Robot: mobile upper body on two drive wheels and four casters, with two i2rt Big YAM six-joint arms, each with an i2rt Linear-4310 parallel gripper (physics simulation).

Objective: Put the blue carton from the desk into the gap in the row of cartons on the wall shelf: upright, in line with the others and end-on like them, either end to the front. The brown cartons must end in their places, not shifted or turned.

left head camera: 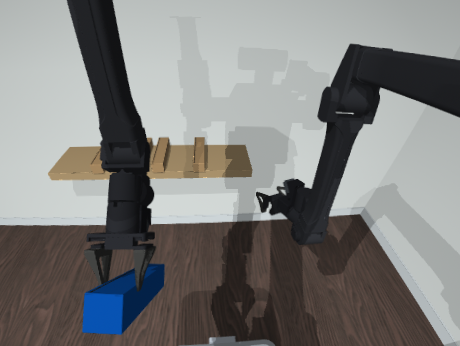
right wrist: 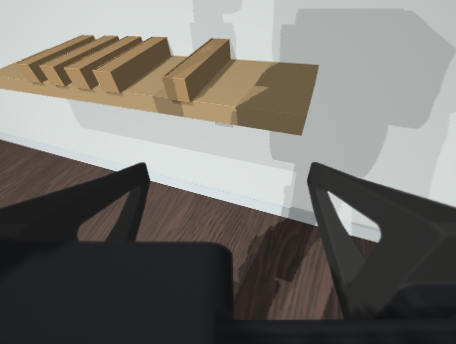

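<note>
The blue carton point(left head camera: 103, 312) is held up in the left head camera view, its long side running away from the camera. My left gripper point(left head camera: 121, 286) is shut on it from above, a finger on each long side. On the wall shelf point(left head camera: 227, 162) point(right wrist: 260, 82), several brown cartons stand in a row at the left. The last of these point(left head camera: 161, 155) point(right wrist: 137, 65) is separated by a gap from a single brown carton point(left head camera: 199, 154) point(right wrist: 206, 65) to its right. The left arm hides part of the row in the head view. My right gripper point(left head camera: 270, 192) point(right wrist: 228, 171) is open and empty, in front of and below the shelf.
The pale wall point(left head camera: 30, 90) point(right wrist: 150, 17) is behind the shelf, with arm shadows on it. The dark wood floor point(left head camera: 40, 270) point(right wrist: 195, 220) lies below. The right arm point(left head camera: 342, 150) hangs at the right. A grey edge of the robot point(left head camera: 225, 341) shows at the bottom.
</note>
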